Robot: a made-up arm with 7 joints.
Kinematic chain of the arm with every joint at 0, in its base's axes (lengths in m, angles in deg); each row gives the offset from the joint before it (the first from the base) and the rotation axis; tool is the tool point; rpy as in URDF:
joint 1: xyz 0 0 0.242 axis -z
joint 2: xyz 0 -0.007 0.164 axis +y
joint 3: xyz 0 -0.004 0.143 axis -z
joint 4: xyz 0 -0.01 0.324 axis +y
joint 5: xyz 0 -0.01 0.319 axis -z
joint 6: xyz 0 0 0.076 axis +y
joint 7: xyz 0 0 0.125 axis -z
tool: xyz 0 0 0 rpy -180 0 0
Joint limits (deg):
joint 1: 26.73..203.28
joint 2: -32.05..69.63
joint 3: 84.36..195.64
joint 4: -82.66..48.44
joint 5: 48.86..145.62
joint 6: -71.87..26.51
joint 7: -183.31..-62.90
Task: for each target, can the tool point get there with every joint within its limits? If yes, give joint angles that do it. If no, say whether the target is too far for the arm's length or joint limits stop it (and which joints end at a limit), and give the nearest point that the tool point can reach.
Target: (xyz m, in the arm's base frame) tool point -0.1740 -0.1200 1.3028
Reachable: yes | joints 123.01 7.51 173.32 -15.66 119.52 -64.21 -105.25
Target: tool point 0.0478 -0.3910 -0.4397
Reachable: no: joint limits stop it (at a limit: joint 2, joint 4, joint 5, joint 6) | nearest point 0.0769 -0.6290 0.0960 | short by 0.587 m
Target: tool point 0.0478 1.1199 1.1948
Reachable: no: too far | nearest point 0.0308 0.7220 1.0155 | short by 0.437 m
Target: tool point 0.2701 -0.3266 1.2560
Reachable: yes | joints 39.99 24.08 165.71 -0.98 84.81 -47.60 -149.15
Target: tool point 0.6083 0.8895 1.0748
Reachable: no: too far | nearest point 0.4191 0.6129 0.9645 | short by 0.353 m
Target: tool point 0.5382 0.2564 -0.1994
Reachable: no: joint limits stop it (at a limit: joint 1, joint 2, joint 4, joint 5, joint 6) | nearest point 0.6637 -0.0203 0.1815 | short by 0.487 m
